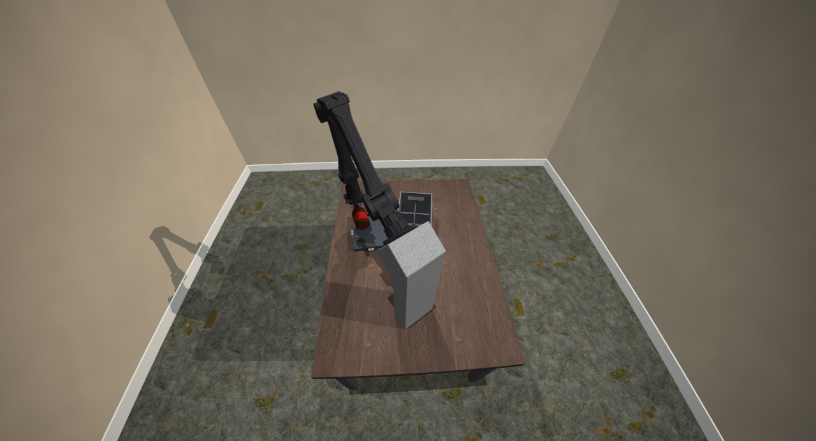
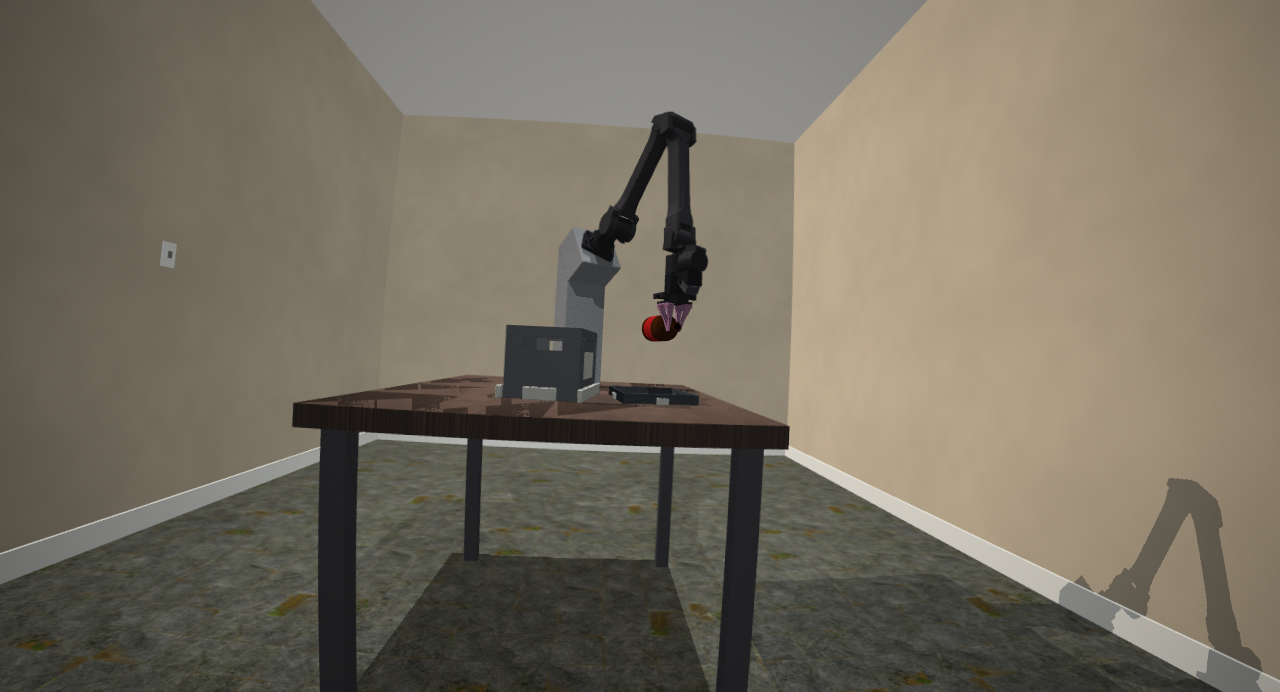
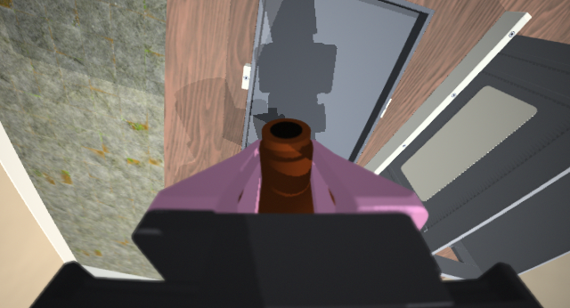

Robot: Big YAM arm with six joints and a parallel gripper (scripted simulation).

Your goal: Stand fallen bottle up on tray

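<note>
My gripper is now 5 cm past the brown bottle and 2 cm to the left of it. Also, from my hand: dark grey tray: 1 cm behind, 5 cm to the right, 18 cm below; dark crate: 2 cm ahead, 31 cm to the right, 11 cm below.
</note>
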